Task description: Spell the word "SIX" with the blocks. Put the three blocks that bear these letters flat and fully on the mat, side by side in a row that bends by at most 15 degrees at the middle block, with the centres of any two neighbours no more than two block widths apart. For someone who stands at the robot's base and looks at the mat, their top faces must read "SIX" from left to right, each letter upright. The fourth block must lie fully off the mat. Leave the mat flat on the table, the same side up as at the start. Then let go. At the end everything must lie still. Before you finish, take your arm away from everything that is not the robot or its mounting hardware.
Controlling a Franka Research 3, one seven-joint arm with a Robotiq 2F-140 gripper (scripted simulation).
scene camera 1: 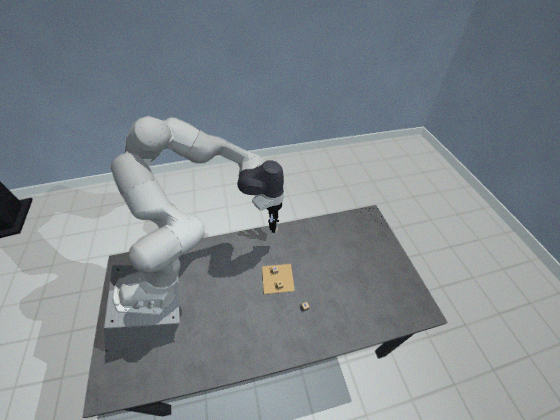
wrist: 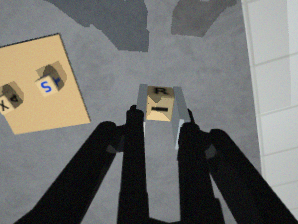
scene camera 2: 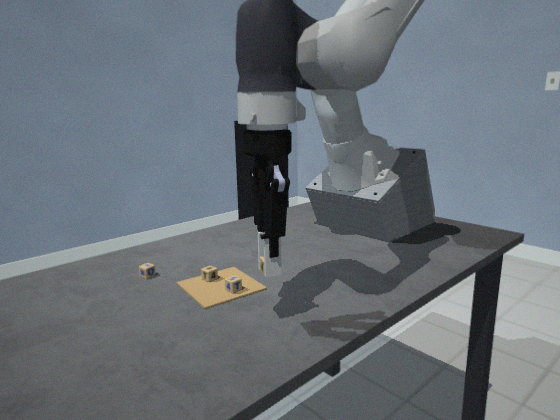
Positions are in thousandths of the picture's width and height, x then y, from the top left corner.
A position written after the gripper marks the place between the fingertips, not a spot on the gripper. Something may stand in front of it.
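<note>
Scene camera 2 shows the gripper (scene camera 2: 481,646) along with a tan mat (scene camera 2: 371,701). On scene camera 1 you'd get the tan mat (scene camera 1: 508,654) again, and in the wrist view there's the gripper (wrist: 535,435).
</note>
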